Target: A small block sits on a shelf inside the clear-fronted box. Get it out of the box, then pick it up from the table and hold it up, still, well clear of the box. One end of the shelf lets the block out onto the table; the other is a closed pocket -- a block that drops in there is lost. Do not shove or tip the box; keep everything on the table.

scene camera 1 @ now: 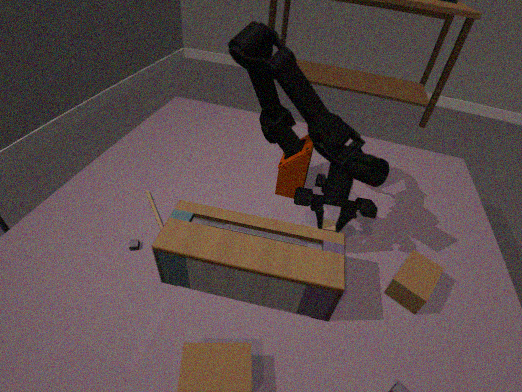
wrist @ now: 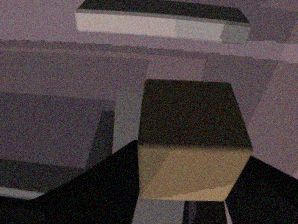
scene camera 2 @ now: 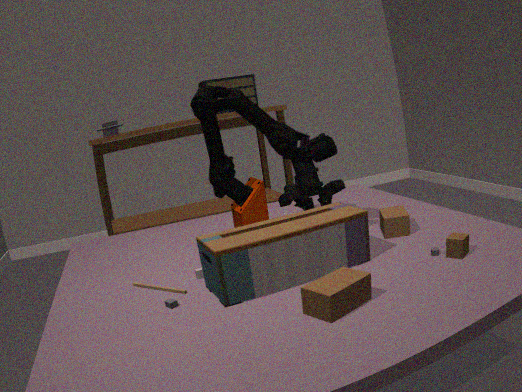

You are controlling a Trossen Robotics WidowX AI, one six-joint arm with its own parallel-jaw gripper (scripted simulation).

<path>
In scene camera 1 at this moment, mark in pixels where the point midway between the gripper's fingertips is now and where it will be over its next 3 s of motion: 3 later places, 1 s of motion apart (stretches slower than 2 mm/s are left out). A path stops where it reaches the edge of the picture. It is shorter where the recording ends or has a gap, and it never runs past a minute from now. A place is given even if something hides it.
My gripper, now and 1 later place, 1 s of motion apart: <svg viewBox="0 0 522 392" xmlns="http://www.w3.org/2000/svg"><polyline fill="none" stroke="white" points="326,235 337,205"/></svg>
</path>
